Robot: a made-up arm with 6 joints. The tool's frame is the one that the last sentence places. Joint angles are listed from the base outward.
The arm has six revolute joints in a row. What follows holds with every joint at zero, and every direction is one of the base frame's. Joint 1 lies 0.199 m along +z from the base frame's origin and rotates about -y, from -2.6 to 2.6 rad. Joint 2 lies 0.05 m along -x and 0.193 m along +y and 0.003 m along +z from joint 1 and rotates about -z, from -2.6 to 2.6 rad. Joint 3 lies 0.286 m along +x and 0.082 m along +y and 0.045 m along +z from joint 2 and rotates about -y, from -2.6 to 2.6 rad. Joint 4 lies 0.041 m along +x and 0.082 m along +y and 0.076 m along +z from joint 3 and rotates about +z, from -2.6 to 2.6 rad. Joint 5 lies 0.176 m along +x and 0.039 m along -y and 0.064 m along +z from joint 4 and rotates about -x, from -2.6 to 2.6 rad. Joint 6 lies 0.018 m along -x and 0.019 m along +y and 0.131 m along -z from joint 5 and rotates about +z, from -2.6 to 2.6 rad. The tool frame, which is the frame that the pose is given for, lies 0.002 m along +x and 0.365 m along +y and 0.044 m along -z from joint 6; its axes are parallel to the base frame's.
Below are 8 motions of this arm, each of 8 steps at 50 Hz.
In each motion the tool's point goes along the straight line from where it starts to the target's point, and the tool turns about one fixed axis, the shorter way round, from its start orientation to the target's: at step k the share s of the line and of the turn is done. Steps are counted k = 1, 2, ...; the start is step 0. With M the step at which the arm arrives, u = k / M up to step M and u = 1 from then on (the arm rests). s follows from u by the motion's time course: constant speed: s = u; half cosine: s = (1 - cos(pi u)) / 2; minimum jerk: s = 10 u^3 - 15 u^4 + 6 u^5.
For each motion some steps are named. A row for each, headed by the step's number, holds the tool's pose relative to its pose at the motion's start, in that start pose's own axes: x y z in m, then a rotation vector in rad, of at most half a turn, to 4 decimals.
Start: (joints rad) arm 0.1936 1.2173 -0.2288 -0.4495 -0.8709 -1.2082
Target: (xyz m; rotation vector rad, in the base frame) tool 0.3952 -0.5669 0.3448 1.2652 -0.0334 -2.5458
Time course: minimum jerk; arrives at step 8
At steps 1, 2, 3, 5, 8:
1: -0.0008 -0.0002 -0.0005 -0.0009 -0.0011 0.0021
2: -0.0051 -0.0013 -0.0030 -0.0055 -0.0068 0.0134
3: -0.0134 -0.0035 -0.0081 -0.0147 -0.0181 0.0356
5: -0.0354 -0.0092 -0.0213 -0.0388 -0.0476 0.0937
8: -0.0488 -0.0127 -0.0294 -0.0535 -0.0657 0.1293

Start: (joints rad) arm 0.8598 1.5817 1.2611 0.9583 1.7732 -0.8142
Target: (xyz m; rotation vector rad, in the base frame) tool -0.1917 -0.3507 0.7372 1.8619 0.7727 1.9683
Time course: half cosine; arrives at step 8
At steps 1, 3, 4, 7, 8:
1: -0.0010 0.0001 -0.0004 0.0011 0.0061 -0.0002
3: -0.0078 0.0009 -0.0033 0.0086 0.0495 -0.0019
4: -0.0127 0.0014 -0.0054 0.0140 0.0802 -0.0030
7: -0.0244 0.0027 -0.0103 0.0269 0.1543 -0.0058
8: -0.0254 0.0028 -0.0107 0.0280 0.1604 -0.0060

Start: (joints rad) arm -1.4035 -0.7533 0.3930 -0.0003 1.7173 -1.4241
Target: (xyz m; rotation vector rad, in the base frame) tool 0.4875 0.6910 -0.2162 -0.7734 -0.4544 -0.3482
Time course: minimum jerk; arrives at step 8
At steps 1, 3, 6, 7, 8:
1: 0.0012 -0.0003 0.0007 0.0007 -0.0001 -0.0020
3: 0.0201 -0.0047 0.0114 0.0118 -0.0021 -0.0340
6: 0.0655 -0.0154 0.0372 0.0383 -0.0067 -0.1107
7: 0.0719 -0.0169 0.0409 0.0420 -0.0074 -0.1215
8: 0.0731 -0.0172 0.0415 0.0427 -0.0075 -0.1235

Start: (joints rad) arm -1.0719 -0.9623 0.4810 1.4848 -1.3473 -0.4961
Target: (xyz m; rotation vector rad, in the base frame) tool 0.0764 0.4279 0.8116 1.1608 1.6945 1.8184
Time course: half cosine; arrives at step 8
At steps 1, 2, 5, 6, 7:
1: -0.0007 0.0002 -0.0010 -0.0014 0.0026 0.0005
2: -0.0025 0.0009 -0.0040 -0.0053 0.0102 0.0019
5: -0.0118 0.0045 -0.0189 -0.0252 0.0480 0.0090
6: -0.0146 0.0055 -0.0233 -0.0311 0.0593 0.0112
7: -0.0165 0.0062 -0.0262 -0.0351 0.0668 0.0126

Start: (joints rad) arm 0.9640 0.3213 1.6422 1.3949 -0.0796 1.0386
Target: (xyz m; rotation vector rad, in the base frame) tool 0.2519 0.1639 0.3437 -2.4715 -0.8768 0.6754
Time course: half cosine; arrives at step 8
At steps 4, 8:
4: 0.0134 -0.0075 0.0048 -0.0244 -0.0296 -0.0220
8: 0.0267 -0.0150 0.0095 -0.0488 -0.0593 -0.0440

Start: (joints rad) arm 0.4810 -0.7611 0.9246 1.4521 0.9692 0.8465
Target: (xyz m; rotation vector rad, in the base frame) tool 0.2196 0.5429 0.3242 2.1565 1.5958 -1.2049
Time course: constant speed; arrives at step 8
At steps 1, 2, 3, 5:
1: -0.0017 -0.0014 -0.0004 -0.0049 0.0018 0.0040
2: -0.0034 -0.0028 -0.0007 -0.0098 0.0036 0.0081
3: -0.0051 -0.0042 -0.0011 -0.0147 0.0054 0.0121
5: -0.0084 -0.0070 -0.0018 -0.0246 0.0090 0.0202

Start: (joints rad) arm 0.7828 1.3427 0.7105 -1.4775 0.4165 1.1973
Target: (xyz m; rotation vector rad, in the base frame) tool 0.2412 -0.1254 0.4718 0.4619 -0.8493 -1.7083
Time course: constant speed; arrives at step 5
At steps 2, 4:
2: 0.0102 -0.0038 -0.0021 -0.0050 -0.0051 -0.0258
4: 0.0204 -0.0076 -0.0043 -0.0101 -0.0101 -0.0516

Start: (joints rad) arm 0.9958 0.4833 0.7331 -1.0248 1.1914 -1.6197
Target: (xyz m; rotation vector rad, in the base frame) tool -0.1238 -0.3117 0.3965 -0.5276 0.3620 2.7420
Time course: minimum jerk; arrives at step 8
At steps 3, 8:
3: -0.0052 0.0017 0.0067 0.0158 -0.0176 0.0080
8: -0.0188 0.0061 0.0245 0.0575 -0.0639 0.0291

